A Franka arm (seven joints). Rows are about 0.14 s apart.
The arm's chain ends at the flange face. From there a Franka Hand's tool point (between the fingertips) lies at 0.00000 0.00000 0.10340 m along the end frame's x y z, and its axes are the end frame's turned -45 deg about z.
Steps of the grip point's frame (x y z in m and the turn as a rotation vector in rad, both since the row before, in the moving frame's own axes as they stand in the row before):
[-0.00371, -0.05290, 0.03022, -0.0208, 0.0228, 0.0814]
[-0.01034, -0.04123, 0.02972, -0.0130, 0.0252, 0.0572]
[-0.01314, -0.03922, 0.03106, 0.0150, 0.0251, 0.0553]
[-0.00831, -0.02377, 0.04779, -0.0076, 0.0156, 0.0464]
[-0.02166, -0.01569, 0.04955, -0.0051, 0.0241, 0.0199]
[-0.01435, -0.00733, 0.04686, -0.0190, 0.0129, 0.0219]
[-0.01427, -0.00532, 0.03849, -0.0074, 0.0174, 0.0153]
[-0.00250, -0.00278, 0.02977, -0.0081, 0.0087, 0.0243]
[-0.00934, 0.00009, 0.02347, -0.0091, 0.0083, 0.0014]
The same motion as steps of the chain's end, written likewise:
[-0.04322, -0.03477, 0.03027, 0.0014, 0.0308, 0.0814]
[-0.03928, -0.02103, 0.02976, 0.0086, 0.0270, 0.0572]
[-0.03784, -0.01553, 0.03110, 0.0284, 0.0071, 0.0553]
[-0.02439, -0.01039, 0.04781, 0.0057, 0.0164, 0.0464]
[-0.02856, 0.00559, 0.04958, 0.0134, 0.0206, 0.0199]
[-0.01766, 0.00449, 0.04689, -0.0043, 0.0226, 0.0219]
[-0.01567, 0.00705, 0.03851, 0.0071, 0.0175, 0.0153]
[-0.00496, -0.00017, 0.02978, 0.0004, 0.0119, 0.0243]
[-0.00781, 0.00661, 0.02348, -0.0006, 0.0123, 0.0014]

